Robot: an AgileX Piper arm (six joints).
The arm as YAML. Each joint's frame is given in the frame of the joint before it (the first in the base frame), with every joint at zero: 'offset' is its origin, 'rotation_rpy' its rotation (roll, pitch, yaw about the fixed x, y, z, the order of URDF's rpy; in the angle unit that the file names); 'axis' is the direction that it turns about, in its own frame. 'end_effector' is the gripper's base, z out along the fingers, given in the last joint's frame.
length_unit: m
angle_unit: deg
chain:
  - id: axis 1
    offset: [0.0, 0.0, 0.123]
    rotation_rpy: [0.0, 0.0, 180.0]
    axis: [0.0, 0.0, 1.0]
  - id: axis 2
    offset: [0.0, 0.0, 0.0]
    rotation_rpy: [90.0, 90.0, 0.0]
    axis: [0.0, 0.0, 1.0]
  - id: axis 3
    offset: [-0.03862, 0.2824, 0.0]
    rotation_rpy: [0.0, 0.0, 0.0]
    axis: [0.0, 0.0, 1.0]
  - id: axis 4
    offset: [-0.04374, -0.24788, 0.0]
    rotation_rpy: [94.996, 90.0, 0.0]
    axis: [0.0, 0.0, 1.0]
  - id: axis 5
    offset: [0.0, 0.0, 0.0]
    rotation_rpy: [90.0, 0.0, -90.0]
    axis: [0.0, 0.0, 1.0]
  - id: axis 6
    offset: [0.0, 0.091, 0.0]
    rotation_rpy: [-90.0, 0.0, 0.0]
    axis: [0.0, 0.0, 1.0]
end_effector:
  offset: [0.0, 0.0, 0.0]
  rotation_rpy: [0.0, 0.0, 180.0]
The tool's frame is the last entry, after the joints.
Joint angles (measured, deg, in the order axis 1, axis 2, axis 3, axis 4, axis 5, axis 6), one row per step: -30.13, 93.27, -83.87, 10.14, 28.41, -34.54; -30.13, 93.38, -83.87, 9.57, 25.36, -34.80; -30.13, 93.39, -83.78, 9.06, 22.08, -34.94; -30.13, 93.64, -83.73, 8.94, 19.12, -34.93; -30.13, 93.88, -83.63, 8.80, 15.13, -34.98; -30.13, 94.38, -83.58, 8.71, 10.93, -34.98; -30.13, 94.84, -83.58, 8.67, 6.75, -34.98; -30.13, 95.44, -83.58, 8.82, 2.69, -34.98; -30.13, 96.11, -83.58, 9.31, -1.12, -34.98; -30.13, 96.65, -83.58, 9.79, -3.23, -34.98; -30.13, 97.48, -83.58, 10.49, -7.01, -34.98; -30.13, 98.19, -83.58, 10.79, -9.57, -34.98; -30.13, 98.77, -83.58, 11.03, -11.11, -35.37; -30.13, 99.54, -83.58, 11.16, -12.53, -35.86; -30.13, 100.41, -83.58, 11.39, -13.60, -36.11; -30.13, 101.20, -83.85, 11.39, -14.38, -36.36; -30.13, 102.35, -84.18, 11.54, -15.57, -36.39; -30.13, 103.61, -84.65, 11.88, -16.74, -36.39
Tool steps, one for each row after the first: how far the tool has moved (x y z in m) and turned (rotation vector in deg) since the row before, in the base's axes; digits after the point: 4 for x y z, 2 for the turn. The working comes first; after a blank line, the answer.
Tool pose at each row, in the base's axes (x y z in m, rotation vector in deg; the steps are taken from these numbers as rounded here): 0.3350, -0.1856, 0.3568, 2.05, 124.50, -27.34; 0.3370, -0.1881, 0.3600, 1.72, 121.91, -29.65; 0.3385, -0.1902, 0.3639, 1.55, 119.04, -31.89; 0.3408, -0.1924, 0.3661, 1.78, 116.53, -33.39; 0.3432, -0.1950, 0.3697, 2.03, 113.07, -35.40; 0.3463, -0.1980, 0.3721, 2.37, 109.57, -37.30; 0.3490, -0.2007, 0.3753, 2.73, 105.97, -39.12; 0.3519, -0.2035, 0.3773, 3.23, 102.57, -40.64; 0.3548, -0.2062, 0.3784, 4.01, 99.44, -41.75; 0.3568, -0.2081, 0.3778, 4.64, 97.84, -42.17; 0.3597, -0.2111, 0.3777, 5.63, 94.87, -43.09; 0.3621, -0.2134, 0.3765, 6.16, 93.03, -43.80; 0.3640, -0.2152, 0.3746, 6.22, 92.14, -44.45; 0.3666, -0.2172, 0.3711, 6.11, 91.59, -45.15; 0.3696, -0.2194, 0.3663, 6.26, 91.44, -45.44; 0.3725, -0.2213, 0.3631, 6.15, 91.25, -45.84; 0.3764, -0.2241, 0.3582, 6.40, 90.90, -46.08; 0.3808, -0.2272, 0.3531, 6.87, 90.52, -46.20

0.0020, -0.0025, 0.0032, -2.19, -2.11, -0.35; 0.0015, -0.0021, 0.0039, -2.16, -2.38, -0.42; 0.0023, -0.0022, 0.0022, -1.45, -2.20, -0.45; 0.0024, -0.0026, 0.0036, -2.01, -3.00, -0.58; 0.0031, -0.0030, 0.0024, -1.94, -3.04, -0.63; 0.0027, -0.0027, 0.0032, -1.93, -3.12, -0.62; 0.0029, -0.0028, 0.0020, -1.65, -3.00, -0.63; 0.0029, -0.0027, 0.0011, -1.19, -2.88, -0.66; 0.0020, -0.0019, -0.0006, -0.41, -1.55, -0.41; 0.0029, -0.0030, -0.0001, -0.94, -2.80, -0.76; 0.0024, -0.0023, -0.0012, -0.72, -1.67, -0.52; 0.0019, -0.0018, -0.0019, -0.64, -0.69, -0.33; 0.0026, -0.0020, -0.0035, -0.66, -0.32, -0.30; 0.0030, -0.0022, -0.0048, -0.14, -0.11, -0.26; 0.0029, -0.0019, -0.0032, -0.36, -0.05, -0.16; 0.0039, -0.0028, -0.0049, -0.12, -0.33, -0.26; 0.0044, -0.0031, -0.0051, 0.06, -0.45, -0.31
